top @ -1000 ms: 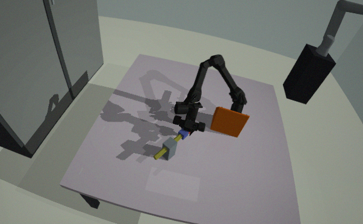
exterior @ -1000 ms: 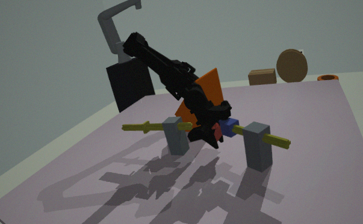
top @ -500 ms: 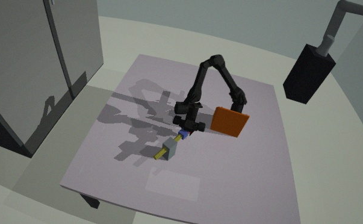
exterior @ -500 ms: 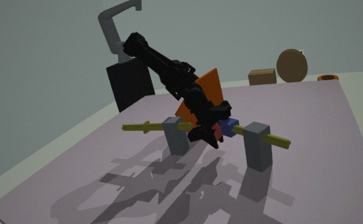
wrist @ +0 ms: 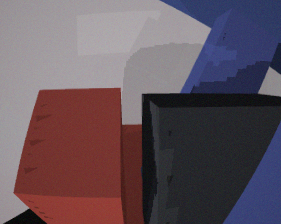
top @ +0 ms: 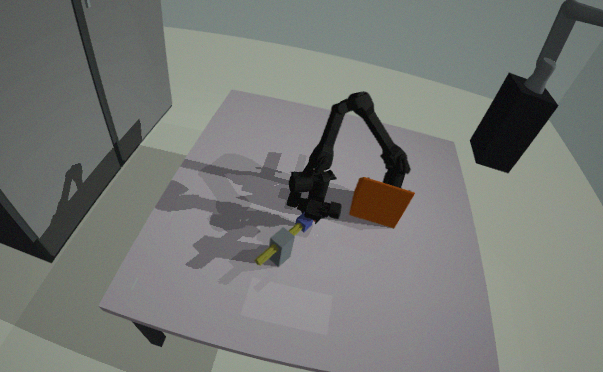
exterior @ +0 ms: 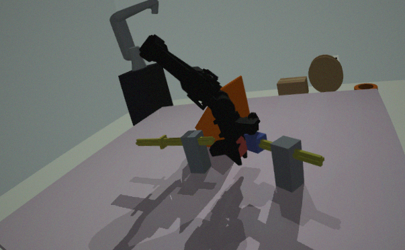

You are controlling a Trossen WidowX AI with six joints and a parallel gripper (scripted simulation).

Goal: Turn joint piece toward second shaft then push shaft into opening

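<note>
Now: gripper tip 50 mm below the red joint piece.
</note>
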